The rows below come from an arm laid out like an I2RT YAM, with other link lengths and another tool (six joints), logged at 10 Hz.
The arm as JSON. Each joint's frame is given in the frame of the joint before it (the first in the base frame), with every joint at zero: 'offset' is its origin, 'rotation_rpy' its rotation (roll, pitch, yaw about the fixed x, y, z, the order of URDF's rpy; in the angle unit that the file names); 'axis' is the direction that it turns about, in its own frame. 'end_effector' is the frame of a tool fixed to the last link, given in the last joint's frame.
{
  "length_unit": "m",
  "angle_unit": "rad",
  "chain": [
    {
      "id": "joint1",
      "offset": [
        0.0,
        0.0,
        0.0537
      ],
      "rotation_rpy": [
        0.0,
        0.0,
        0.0
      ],
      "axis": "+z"
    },
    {
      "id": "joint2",
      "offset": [
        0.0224,
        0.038,
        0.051
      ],
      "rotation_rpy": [
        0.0,
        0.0,
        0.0
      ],
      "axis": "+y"
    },
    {
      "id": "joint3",
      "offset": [
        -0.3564,
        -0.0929,
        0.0
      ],
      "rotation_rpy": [
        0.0,
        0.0,
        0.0
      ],
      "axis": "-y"
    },
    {
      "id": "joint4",
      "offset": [
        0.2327,
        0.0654,
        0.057
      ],
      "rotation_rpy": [
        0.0,
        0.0,
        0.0
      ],
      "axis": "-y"
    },
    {
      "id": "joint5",
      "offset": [
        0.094,
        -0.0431,
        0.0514
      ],
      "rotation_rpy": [
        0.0,
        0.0,
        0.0
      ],
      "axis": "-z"
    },
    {
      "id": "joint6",
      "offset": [
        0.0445,
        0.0,
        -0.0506
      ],
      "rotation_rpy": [
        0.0,
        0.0,
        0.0
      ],
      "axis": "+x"
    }
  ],
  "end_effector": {
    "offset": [
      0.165,
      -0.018,
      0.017
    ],
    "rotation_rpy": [
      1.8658,
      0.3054,
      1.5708
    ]
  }
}
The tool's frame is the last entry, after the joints.
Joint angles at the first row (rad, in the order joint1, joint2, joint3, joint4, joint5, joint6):
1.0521, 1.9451, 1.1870, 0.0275, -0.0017, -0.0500
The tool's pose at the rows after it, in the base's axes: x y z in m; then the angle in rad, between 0 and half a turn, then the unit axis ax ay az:
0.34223, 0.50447, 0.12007, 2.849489, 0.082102, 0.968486, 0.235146
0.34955, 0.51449, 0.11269, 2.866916, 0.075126, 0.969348, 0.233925
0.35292, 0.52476, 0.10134, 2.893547, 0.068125, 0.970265, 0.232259
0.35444, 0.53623, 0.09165, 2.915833, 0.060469, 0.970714, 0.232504
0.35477, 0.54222, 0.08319, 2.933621, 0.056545, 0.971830, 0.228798
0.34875, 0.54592, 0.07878, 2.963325, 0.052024, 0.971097, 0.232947
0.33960, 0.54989, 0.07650, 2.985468, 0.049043, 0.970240, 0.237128
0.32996, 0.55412, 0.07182, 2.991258, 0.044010, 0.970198, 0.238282
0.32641, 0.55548, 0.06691, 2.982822, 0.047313, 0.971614, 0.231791
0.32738, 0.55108, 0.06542, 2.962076, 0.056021, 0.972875, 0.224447
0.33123, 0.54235, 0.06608, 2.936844, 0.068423, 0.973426, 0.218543
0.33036, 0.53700, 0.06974, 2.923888, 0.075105, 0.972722, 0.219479
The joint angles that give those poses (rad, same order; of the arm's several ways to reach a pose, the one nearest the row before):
1.0376, 1.9800, 1.2162, 0.0199, -0.0522, -0.0760
1.0257, 2.0228, 1.2660, 0.0020, -0.0806, -0.0882
1.0191, 2.0674, 1.3076, -0.0105, -0.1116, -0.0931
1.0178, 2.1090, 1.3480, -0.0194, -0.1376, -0.0970
1.0174, 2.1368, 1.3758, -0.0343, -0.1526, -0.0981
1.0189, 2.1453, 1.3746, -0.0292, -0.1822, -0.0897
1.0294, 2.1461, 1.3643, -0.0178, -0.1984, -0.0753
1.0462, 2.1494, 1.3470, 0.0040, -0.1971, -0.0687
1.0602, 2.1546, 1.3432, 0.0062, -0.1726, -0.0598
1.0672, 2.1478, 1.3291, 0.0094, -0.1374, -0.0523
1.0677, 2.1324, 1.3035, 0.0199, -0.1006, -0.0445
1.0713, 2.1134, 1.2770, 0.0353, -0.0819, -0.0358

